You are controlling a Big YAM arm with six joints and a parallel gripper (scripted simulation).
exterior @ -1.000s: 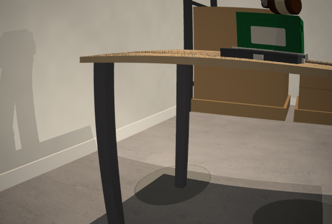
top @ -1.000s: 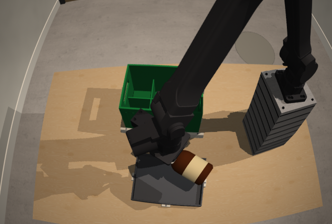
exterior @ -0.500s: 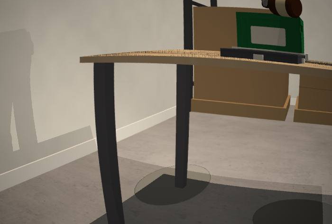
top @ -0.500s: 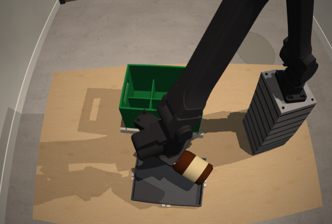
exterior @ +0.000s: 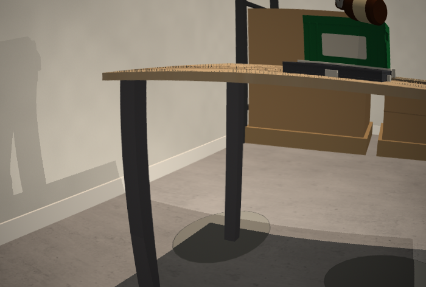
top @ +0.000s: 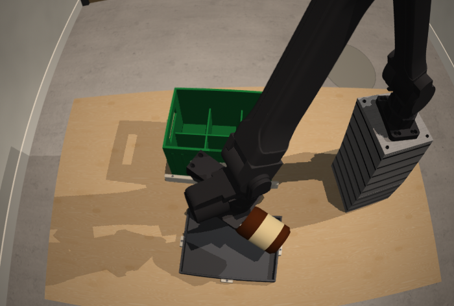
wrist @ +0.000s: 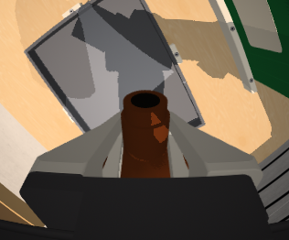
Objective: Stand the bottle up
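Now: hand 4 cm past the brown bottle, 3 cm to the right of it and 1 cm above it. The rest, counted from my hand: dark tray: 1 cm ahead, 5 cm to the left, 18 cm below; then green crate: 24 cm to the right, 11 cm below.
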